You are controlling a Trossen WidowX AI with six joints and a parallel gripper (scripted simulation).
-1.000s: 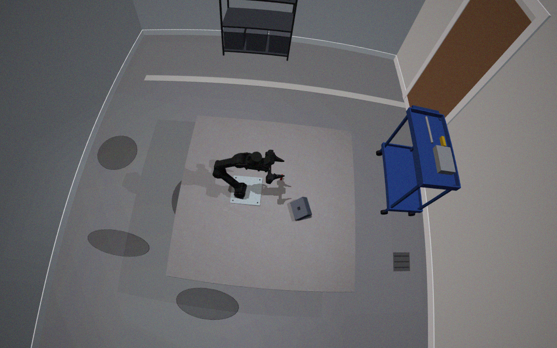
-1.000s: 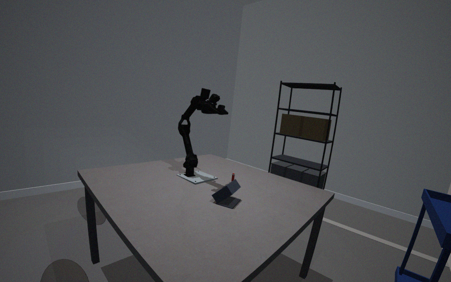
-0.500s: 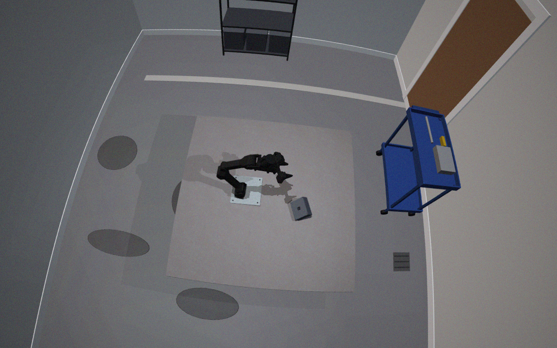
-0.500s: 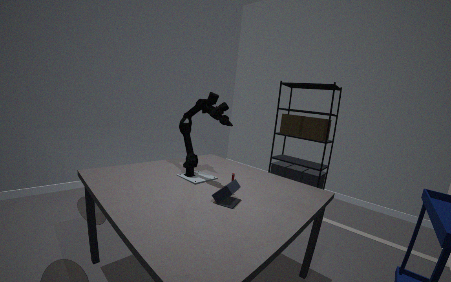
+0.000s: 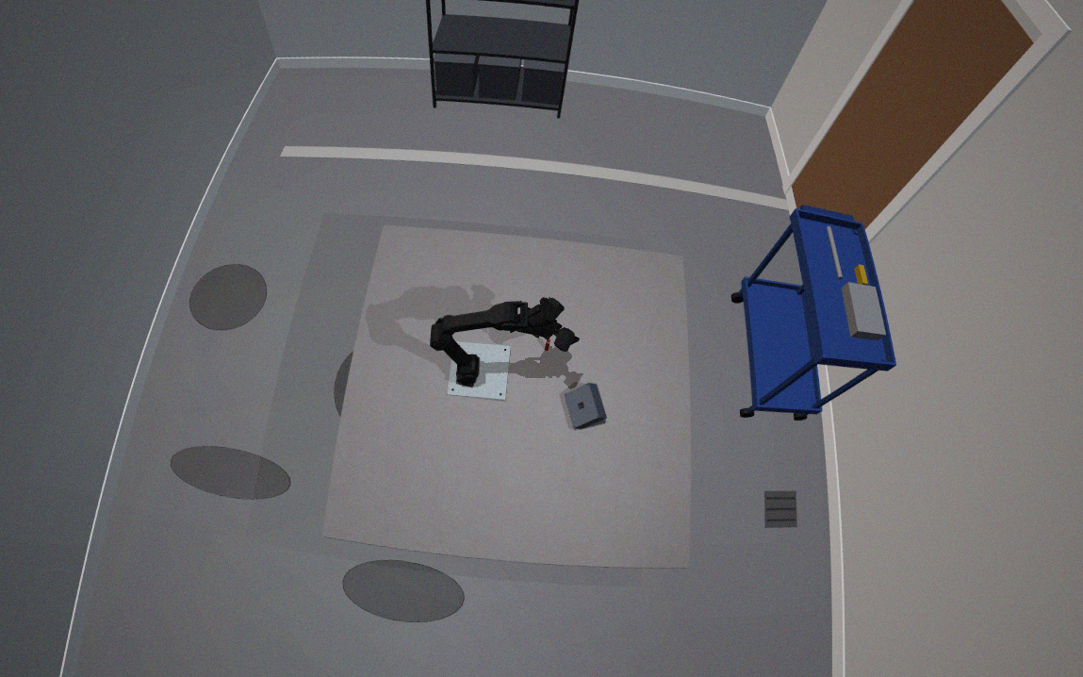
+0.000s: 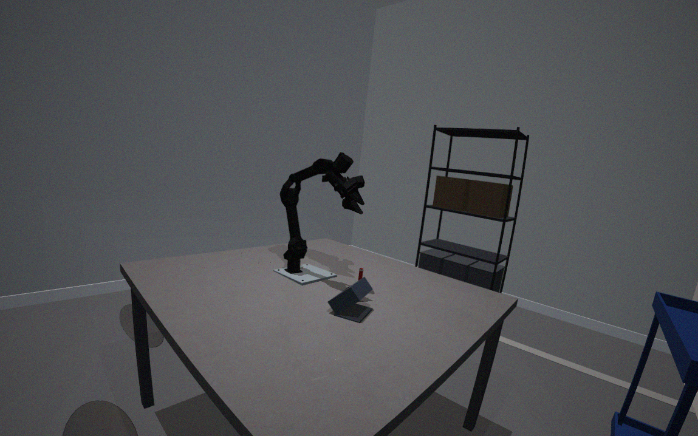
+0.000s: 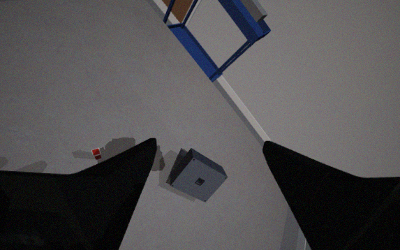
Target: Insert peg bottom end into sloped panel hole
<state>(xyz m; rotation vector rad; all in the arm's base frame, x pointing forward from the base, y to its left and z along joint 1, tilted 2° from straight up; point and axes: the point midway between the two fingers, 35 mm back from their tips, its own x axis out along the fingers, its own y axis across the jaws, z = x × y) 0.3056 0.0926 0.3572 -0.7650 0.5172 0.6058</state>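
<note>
Right now the red square peg is 30 cm below my gripper tip, 9 cm to the left of it and 6 cm behind it. From my gripper tip the other things lie so: sloped grey panel: 29 cm below, 12 cm to the right, 12 cm ahead.
</note>
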